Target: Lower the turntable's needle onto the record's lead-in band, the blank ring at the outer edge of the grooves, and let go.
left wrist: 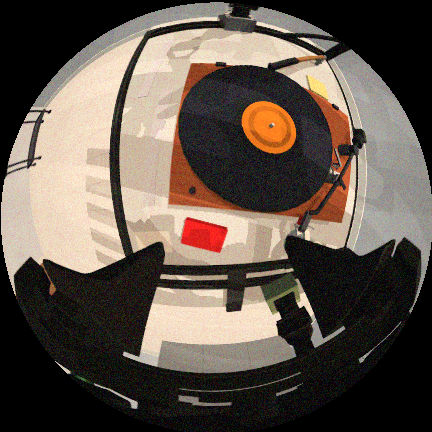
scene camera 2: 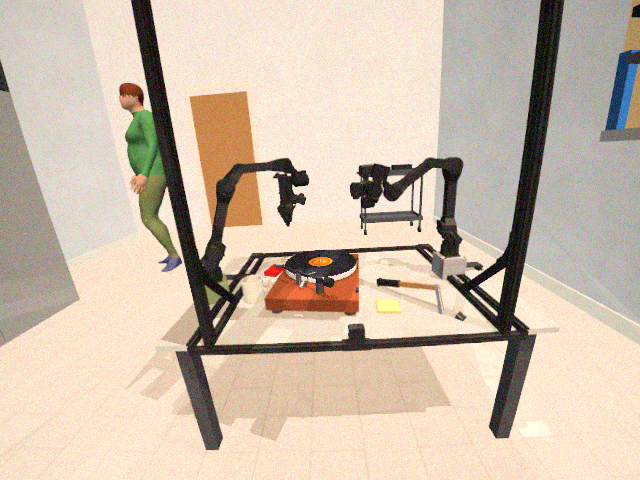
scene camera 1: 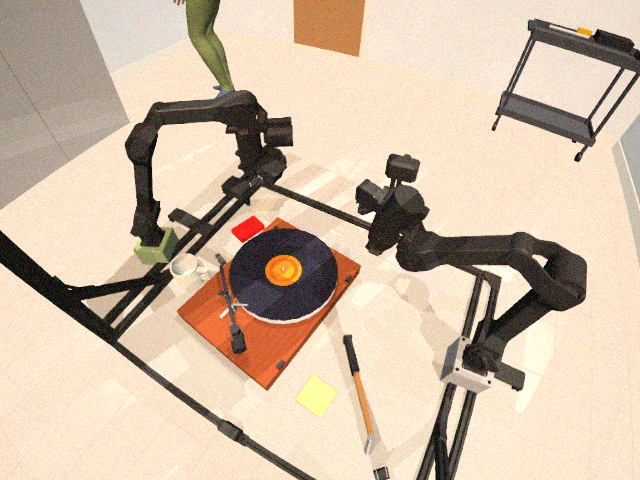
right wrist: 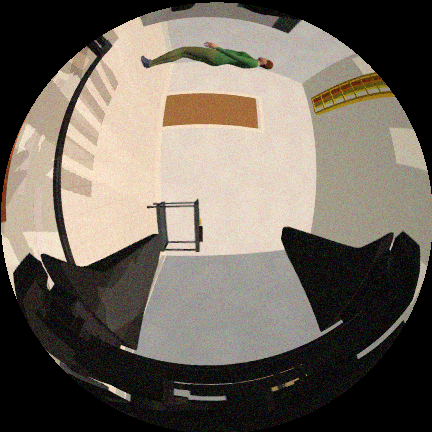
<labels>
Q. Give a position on a black tonearm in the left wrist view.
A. At 303, 220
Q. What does my right gripper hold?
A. Nothing.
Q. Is my left gripper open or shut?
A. Open.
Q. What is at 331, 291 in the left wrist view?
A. My left gripper.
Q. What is my left gripper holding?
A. Nothing.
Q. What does the white mug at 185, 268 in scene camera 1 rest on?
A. The table.
</labels>
